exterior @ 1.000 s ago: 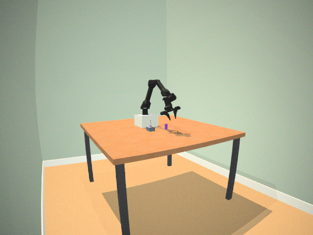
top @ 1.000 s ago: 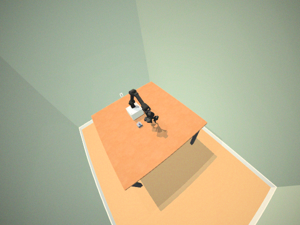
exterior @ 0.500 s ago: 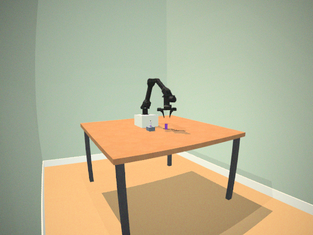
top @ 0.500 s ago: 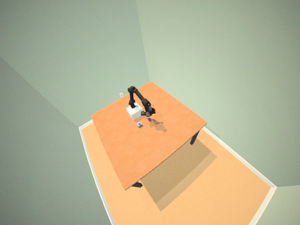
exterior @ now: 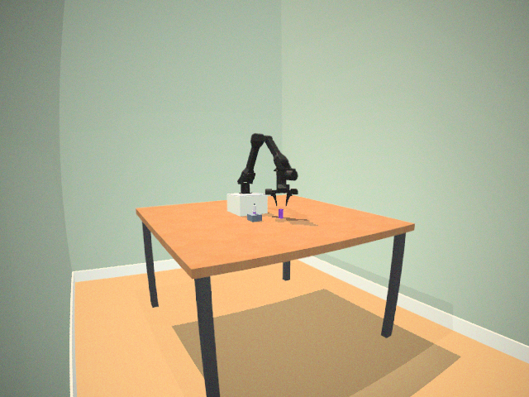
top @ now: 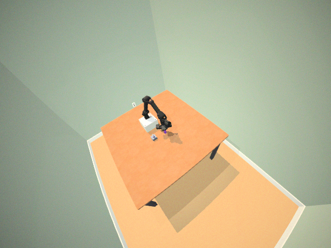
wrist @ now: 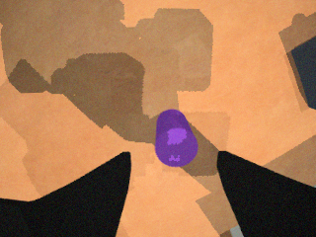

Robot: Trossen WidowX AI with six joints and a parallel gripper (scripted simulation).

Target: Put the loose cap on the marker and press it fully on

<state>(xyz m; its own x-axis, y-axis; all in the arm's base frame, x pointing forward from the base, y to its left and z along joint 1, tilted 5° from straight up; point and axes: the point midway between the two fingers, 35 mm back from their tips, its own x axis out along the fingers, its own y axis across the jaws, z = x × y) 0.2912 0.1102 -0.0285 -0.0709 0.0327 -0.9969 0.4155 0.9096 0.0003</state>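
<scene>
Right now the purple marker cap is 40 mm below my gripper tip. Also, from my gripper tip: grey-blue holder block: 10 mm behind, 160 mm to the right, 50 mm below.
</scene>
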